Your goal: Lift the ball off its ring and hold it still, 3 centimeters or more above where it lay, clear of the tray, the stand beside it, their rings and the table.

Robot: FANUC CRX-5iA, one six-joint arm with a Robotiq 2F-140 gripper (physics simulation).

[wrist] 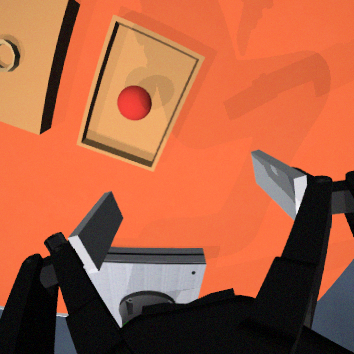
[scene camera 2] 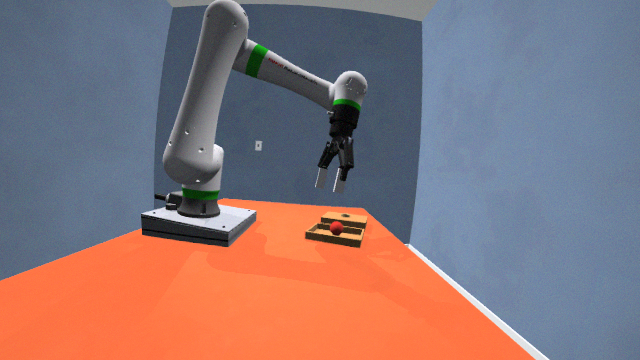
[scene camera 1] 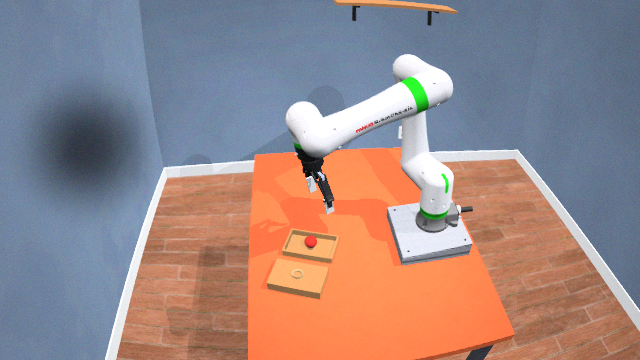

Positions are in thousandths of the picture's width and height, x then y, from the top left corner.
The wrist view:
gripper: 518, 527
red ball: 380, 290
shallow tan tray: 371, 154
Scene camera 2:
gripper: 512, 529
shallow tan tray: 551, 660
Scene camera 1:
gripper: 502, 560
shallow tan tray: 507, 699
tan stand: 455, 771
